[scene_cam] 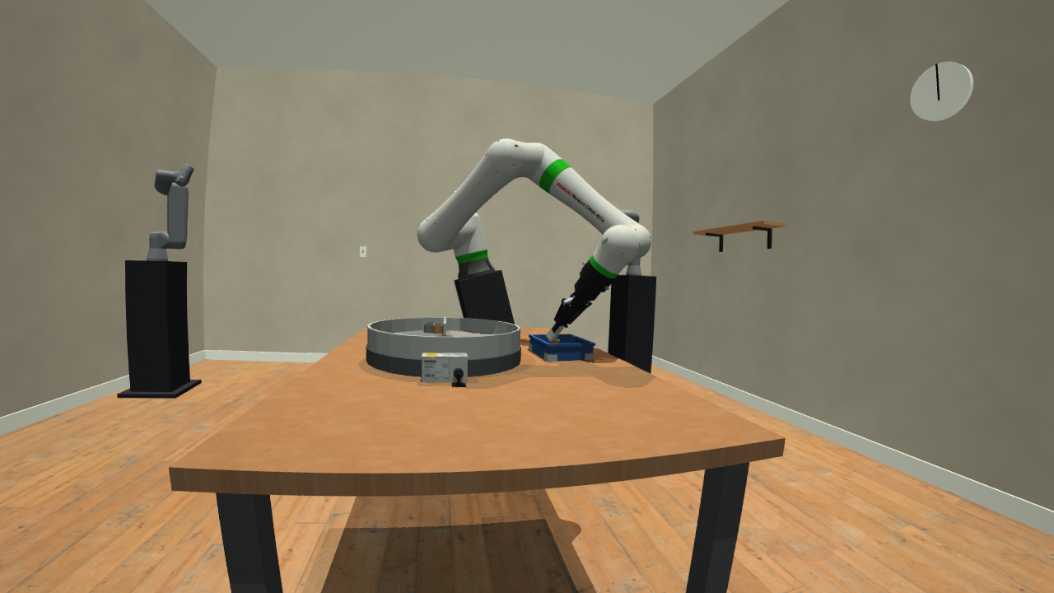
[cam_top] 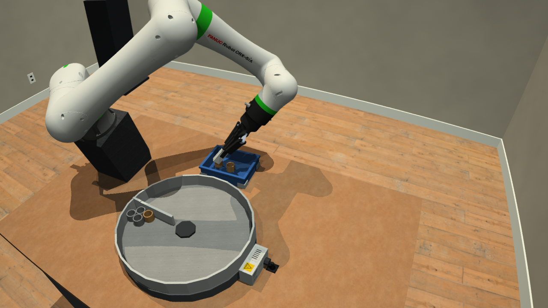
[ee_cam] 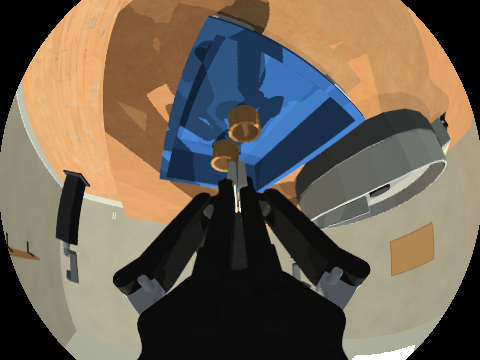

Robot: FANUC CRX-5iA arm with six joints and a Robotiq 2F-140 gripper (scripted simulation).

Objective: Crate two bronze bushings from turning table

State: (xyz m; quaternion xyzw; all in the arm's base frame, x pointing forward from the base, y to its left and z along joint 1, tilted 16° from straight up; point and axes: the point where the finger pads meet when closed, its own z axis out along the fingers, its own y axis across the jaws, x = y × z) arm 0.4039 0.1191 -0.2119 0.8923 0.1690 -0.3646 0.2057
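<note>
Now: hand 3 cm short of the blue crate and 5 cm above it. From my hand the other things lie so: grey turning table 4 cm ahead, 35 cm to the right, 2 cm below.
</note>
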